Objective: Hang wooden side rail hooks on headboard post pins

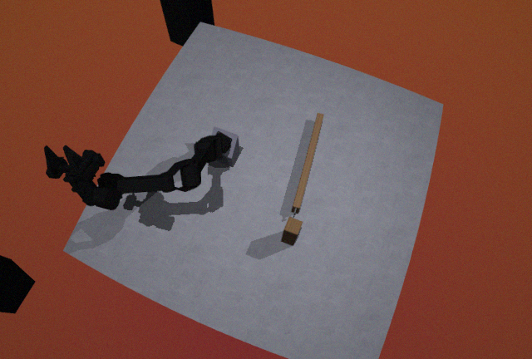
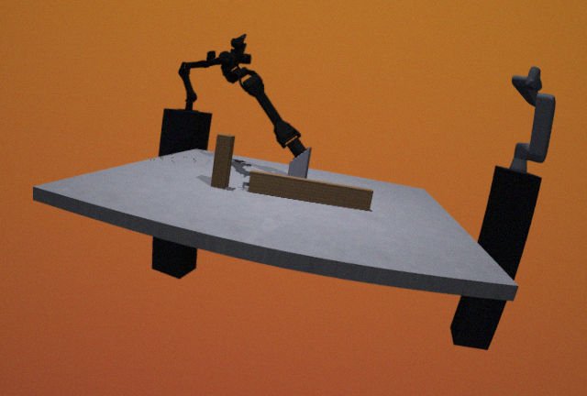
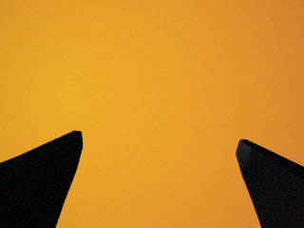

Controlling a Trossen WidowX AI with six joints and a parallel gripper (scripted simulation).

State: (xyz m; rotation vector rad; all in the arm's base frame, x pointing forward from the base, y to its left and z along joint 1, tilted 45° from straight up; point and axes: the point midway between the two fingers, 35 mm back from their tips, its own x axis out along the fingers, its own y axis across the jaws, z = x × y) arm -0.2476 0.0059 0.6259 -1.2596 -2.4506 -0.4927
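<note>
Right now the wooden headboard post is 590 mm ahead of my gripper tip, 260 mm to the left of it and 540 mm below it.
</note>
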